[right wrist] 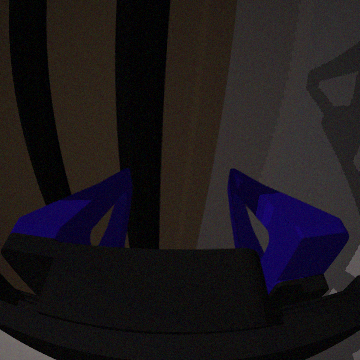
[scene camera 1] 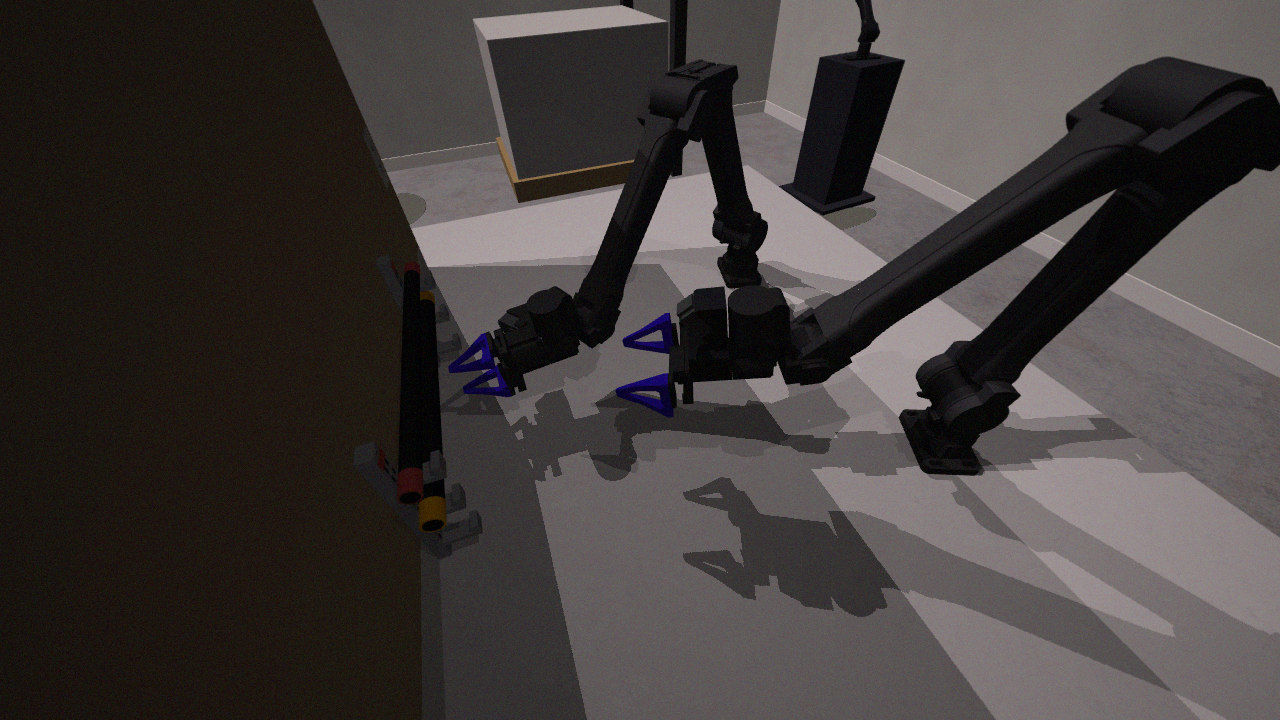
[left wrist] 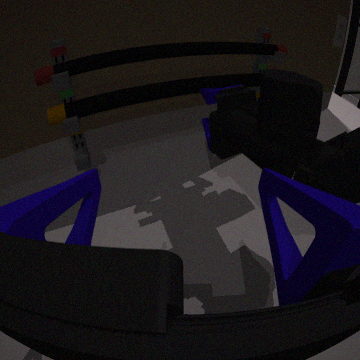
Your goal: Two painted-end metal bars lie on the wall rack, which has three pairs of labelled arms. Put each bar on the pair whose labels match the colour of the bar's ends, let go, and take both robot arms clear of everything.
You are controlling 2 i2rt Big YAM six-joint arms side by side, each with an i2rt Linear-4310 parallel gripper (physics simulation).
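Pixels of known places: left gripper, between the fingertips: (scene camera 1: pixel 619 366) (left wrist: pixel 179 177); right gripper, between the fingertips: (right wrist: pixel 179 177) (scene camera 1: pixel 456 380) (left wrist: pixel 203 103); left arm's base, origin of its link: (scene camera 1: pixel 935 443); right arm's base, origin of its link: (scene camera 1: pixel 738 273).
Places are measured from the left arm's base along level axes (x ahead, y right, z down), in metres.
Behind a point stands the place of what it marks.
The red-ended bar (scene camera 1: pixel 409 376) @(x 0.801, y -0.082, z -0.221 m) (left wrist: pixel 165 49) @(x 0.802, y -0.055, z -0.213 m) (right wrist: pixel 28 75) @(x 0.851, y 0.054, z -0.203 m) lies level on the rack's (scene camera 1: pixel 366 456) @(x 0.766, y -0.228, z -0.256 m) (left wrist: pixel 81 159) @(x 0.716, y -0.198, z -0.058 m) top pair, below the red label (left wrist: pixel 58 50) @(x 0.763, y -0.218, z -0.238 m). The yellow-ended bar (scene camera 1: pixel 433 394) @(x 0.808, y -0.050, z -0.147 m) (left wrist: pixel 150 92) @(x 0.790, y -0.080, z -0.141 m) (right wrist: pixel 141 100) @(x 0.841, y 0.036, z -0.134 m) lies on the middle pair, whose label (left wrist: pixel 66 93) @(x 0.763, y -0.219, z -0.161 m) is green. The lowest pair, with a yellow label (left wrist: pixel 76 133) @(x 0.763, y -0.219, z -0.081 m), holds no bar at its visible end. My right gripper (scene camera 1: pixel 457 379) @(x 0.807, y 0.011, z -0.112 m) (left wrist: pixel 203 103) @(x 0.807, y 0.011, z -0.112 m) (right wrist: pixel 179 177) @(x 0.807, y 0.011, z -0.112 m) is partly open and empty, a little in front of the yellow-ended bar's middle. My left gripper (scene camera 1: pixel 620 367) @(x 0.522, y -0.033, z -0.201 m) (left wrist: pixel 179 177) @(x 0.522, y -0.033, z -0.201 m) is wide open and empty, farther back from the rack.
The dark wall (scene camera 1: pixel 205 358) @(x 0.760, y -0.276, z -0.447 m) stands behind the rack. The right arm's wrist hides part of the rack's far end in the left wrist view. A large grey box (scene camera 1: pixel 572 98) and a dark pedestal (scene camera 1: pixel 845 134) stand at the back. Both arms are close to each other.
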